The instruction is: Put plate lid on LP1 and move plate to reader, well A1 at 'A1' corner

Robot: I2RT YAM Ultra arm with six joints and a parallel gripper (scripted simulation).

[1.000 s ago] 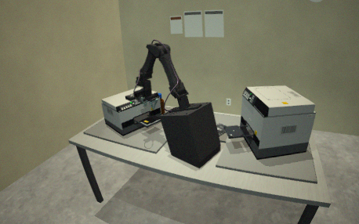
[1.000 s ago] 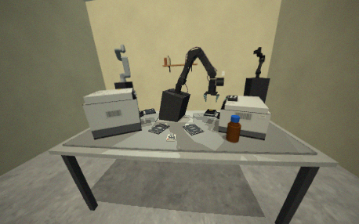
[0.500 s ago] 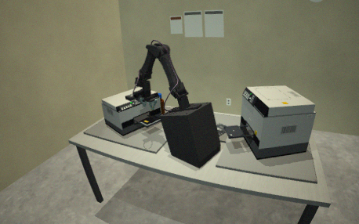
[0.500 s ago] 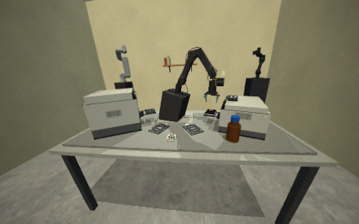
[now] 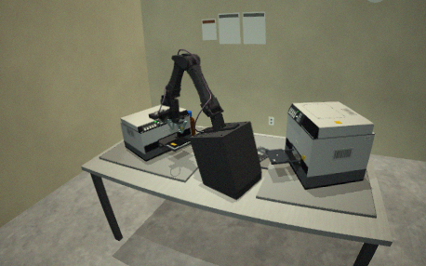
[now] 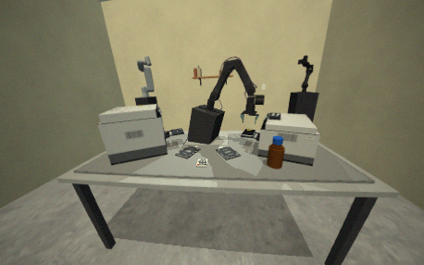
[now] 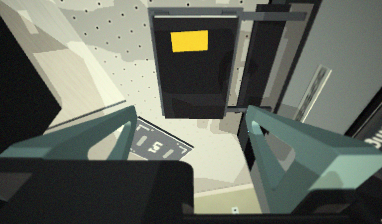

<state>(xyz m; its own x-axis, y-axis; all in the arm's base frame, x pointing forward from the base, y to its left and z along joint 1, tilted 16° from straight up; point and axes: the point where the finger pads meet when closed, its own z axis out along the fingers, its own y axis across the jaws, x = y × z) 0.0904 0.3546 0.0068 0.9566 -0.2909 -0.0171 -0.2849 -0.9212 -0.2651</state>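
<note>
My hand is 80 mm above the dark lid. The rest, counted from my hand: brown capped bottle (320 mm ahead, 140 mm to the left, 70 mm below); LP1 tag (110 mm ahead, 220 mm to the right, 180 mm below); pale well plate (90 mm below).
</note>
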